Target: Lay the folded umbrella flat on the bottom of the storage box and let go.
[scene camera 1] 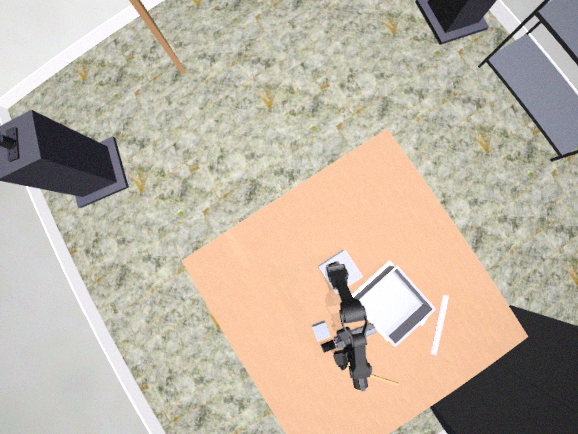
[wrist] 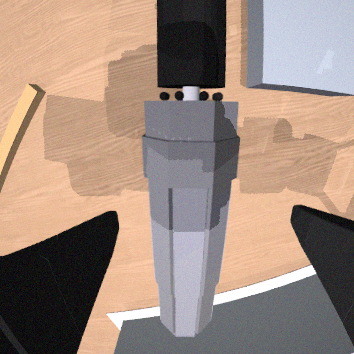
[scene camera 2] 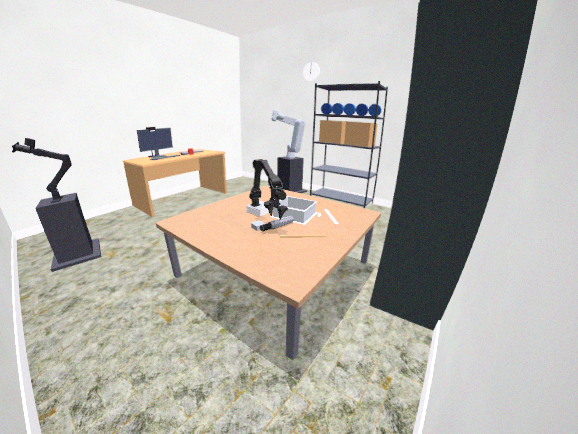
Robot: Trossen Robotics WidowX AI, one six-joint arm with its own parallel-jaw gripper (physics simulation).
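Places are measured from the arm's base along level axes (x ahead, y left, z up), in centimetres.
Pixels of known places: gripper, between the fingertips: [scene camera 1: 347, 341] [wrist: 206, 217] [scene camera 2: 275, 217]; arm's base, origin of its link: [scene camera 1: 334, 269] [scene camera 2: 255, 204].
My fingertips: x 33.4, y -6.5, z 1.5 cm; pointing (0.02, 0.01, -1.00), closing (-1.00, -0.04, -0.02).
Note:
For each thing: its top centre in the pictures, then the offset to it from my fingertips.
- folded umbrella, centre of its top: [wrist: 189, 221] [scene camera 1: 349, 340] [scene camera 2: 277, 219] dx +0.8, dy +1.0, dz -1.3 cm
- storage box, centre of its top: [scene camera 1: 396, 306] [scene camera 2: 295, 203] dx -7.9, dy +26.6, dz +2.5 cm
- pale blue block, centre of its top: [wrist: 317, 34] [scene camera 1: 321, 331] [scene camera 2: 257, 223] dx -6.9, dy -10.2, dz -3.6 cm
- thin wooden stick, centre of its top: [scene camera 1: 370, 375] [scene camera 2: 303, 235] dx +22.7, dy +4.3, dz -6.0 cm
- white strip, centre of its top: [scene camera 1: 440, 324] [scene camera 2: 330, 215] dx +12.8, dy +46.3, dz -6.9 cm
The folded umbrella [scene camera 1: 369, 329] [scene camera 2: 283, 223] [wrist: 190, 200] has a grey canopy and a black handle. It lies on the table outside the storage box, its narrow end close to the box's wall; whether they touch is unclear. The storage box [scene camera 1: 411, 324] [scene camera 2: 301, 215] [wrist: 240, 327] is open-topped, light grey with darker grey wall faces. My gripper [wrist: 206, 217] is open, with one finger on each side of the canopy in the wrist view and a gap on both sides. In scene camera 2 the gripper [scene camera 2: 279, 215] is low above the umbrella. In scene camera 1 the arm hides the umbrella's middle.
A pale blue block [scene camera 1: 321, 331] [scene camera 2: 257, 225] [wrist: 307, 45] sits beside the black handle. A thin wooden stick [scene camera 1: 385, 380] [scene camera 2: 305, 236] [wrist: 17, 130] lies on the umbrella's other side. A white strip [scene camera 1: 440, 325] [scene camera 2: 331, 216] lies beyond the box. The arm's base stands near the box.

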